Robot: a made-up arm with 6 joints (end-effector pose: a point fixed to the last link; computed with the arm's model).
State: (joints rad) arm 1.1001 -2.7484 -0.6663 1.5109 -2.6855 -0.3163
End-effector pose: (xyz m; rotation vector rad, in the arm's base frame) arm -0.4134 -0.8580 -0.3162 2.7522 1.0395 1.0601
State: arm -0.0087 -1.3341 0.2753 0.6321 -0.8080 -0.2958
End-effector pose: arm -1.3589 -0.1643 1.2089 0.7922 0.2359 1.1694
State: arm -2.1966 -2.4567 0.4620 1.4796 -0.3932 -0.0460
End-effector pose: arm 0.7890 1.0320 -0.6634 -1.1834 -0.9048 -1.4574
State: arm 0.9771 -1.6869 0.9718 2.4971 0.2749 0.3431
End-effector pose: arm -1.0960 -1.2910 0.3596 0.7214 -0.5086 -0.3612
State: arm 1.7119 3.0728 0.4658 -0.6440 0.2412 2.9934
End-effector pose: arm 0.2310 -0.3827 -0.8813 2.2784 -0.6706 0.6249
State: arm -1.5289 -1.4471 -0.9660 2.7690 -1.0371 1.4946
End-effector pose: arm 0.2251 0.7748 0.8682 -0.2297 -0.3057 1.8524
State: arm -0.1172 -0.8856 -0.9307 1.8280 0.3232 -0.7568
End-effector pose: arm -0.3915 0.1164 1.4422 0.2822 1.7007 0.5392
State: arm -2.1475 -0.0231 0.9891 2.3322 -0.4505 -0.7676
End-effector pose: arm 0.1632 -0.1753 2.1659 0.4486 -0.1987 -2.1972
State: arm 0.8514 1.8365 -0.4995 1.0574 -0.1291 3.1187
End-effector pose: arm 0.7820 0.6596 -0.3725 2.3907 0.4363 -0.7328
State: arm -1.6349 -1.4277 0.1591 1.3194 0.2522 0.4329
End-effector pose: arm 0.0659 1.4384 1.0772 -0.2704 0.1192 -1.8071
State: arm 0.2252 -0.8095 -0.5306 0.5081 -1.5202 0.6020
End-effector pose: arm -0.3202 -0.2607 1.5650 1.0058 2.3673 -0.3157
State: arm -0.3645 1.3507 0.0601 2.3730 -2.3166 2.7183
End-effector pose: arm 1.4830 -0.3275 0.2299 0.6450 -0.1830 0.9090
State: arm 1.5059 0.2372 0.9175 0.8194 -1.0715 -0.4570
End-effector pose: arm 0.1946 0.5306 2.1200 0.6175 1.9402 1.5413
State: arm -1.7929 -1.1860 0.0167 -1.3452 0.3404 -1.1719
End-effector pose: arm 0.1506 0.6826 1.2440 -0.3257 -0.4311 2.1905
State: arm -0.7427 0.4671 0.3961 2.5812 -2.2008 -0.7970
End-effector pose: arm 1.0174 -0.5704 1.6132 0.6103 -0.6038 -1.6288
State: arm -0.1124 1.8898 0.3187 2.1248 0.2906 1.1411
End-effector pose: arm 1.4096 -0.0366 -0.4251 -2.1439 2.1186 0.4147
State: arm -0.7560 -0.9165 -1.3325 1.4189 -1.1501 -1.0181
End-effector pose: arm -0.2347 0.2499 1.2121 1.9126 0.4558 -0.8830
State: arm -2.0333 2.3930 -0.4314 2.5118 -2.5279 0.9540
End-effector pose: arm 0.0566 -0.4029 -0.7554 0.6524 -1.6696 0.5546
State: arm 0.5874 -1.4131 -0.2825 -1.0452 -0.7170 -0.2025
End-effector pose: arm -0.5577 -0.5609 0.9918 -0.5866 -1.2185 -2.4261
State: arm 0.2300 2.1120 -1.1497 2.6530 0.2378 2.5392
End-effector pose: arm 0.5007 0.3159 -0.2800 -1.6159 -0.4703 2.3185
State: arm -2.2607 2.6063 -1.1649 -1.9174 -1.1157 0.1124
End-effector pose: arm -0.1515 -0.3093 -0.1000 0.5533 1.4697 0.3696
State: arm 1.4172 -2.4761 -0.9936 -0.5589 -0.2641 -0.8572
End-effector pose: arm 0.1534 -0.5912 -0.0415 -0.1409 -0.3714 -1.8521
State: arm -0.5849 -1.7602 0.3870 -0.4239 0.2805 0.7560
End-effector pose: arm -1.2231 0.5866 0.6510 -0.5990 -0.6103 0.6480
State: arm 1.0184 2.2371 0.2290 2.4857 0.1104 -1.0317
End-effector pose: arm 0.3223 0.9087 -0.8275 1.1352 -2.3911 0.3063
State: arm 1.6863 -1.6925 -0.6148 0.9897 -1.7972 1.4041
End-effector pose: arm 0.2311 -1.1117 0.8577 -0.8227 1.8690 0.1530
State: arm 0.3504 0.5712 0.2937 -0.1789 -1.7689 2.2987
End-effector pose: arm 1.1865 0.1889 1.3287 1.3706 -2.3101 -0.3655
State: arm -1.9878 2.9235 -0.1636 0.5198 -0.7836 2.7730
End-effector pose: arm -0.0765 0.2465 -0.9066 -0.2069 1.3393 2.5801
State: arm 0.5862 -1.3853 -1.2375 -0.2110 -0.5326 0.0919
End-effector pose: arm -0.4083 -0.5717 0.7106 1.1075 2.0211 1.4674
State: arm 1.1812 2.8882 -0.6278 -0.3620 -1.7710 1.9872
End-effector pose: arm 0.1610 -0.2244 -0.5147 -0.6795 0.1380 0.7668
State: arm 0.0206 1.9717 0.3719 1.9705 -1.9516 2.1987
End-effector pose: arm 1.3444 0.1668 -0.5620 1.2491 -0.3080 1.1697
